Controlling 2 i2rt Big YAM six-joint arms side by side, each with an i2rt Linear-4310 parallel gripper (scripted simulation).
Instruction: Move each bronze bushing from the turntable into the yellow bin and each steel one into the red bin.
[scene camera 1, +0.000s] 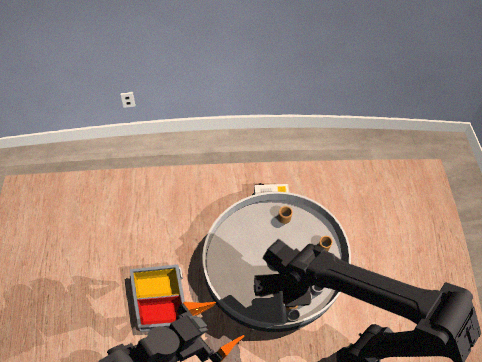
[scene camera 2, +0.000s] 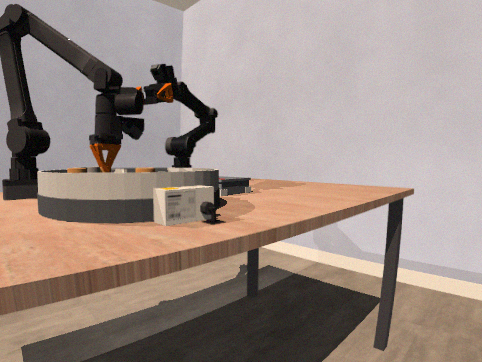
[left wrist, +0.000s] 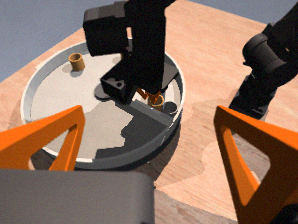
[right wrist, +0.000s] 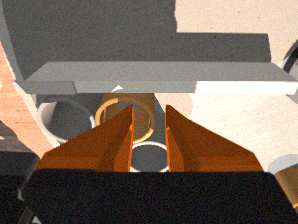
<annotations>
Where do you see the right gripper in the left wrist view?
At 150, 100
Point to the right gripper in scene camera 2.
105, 171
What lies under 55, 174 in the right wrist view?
The right gripper.
</annotations>
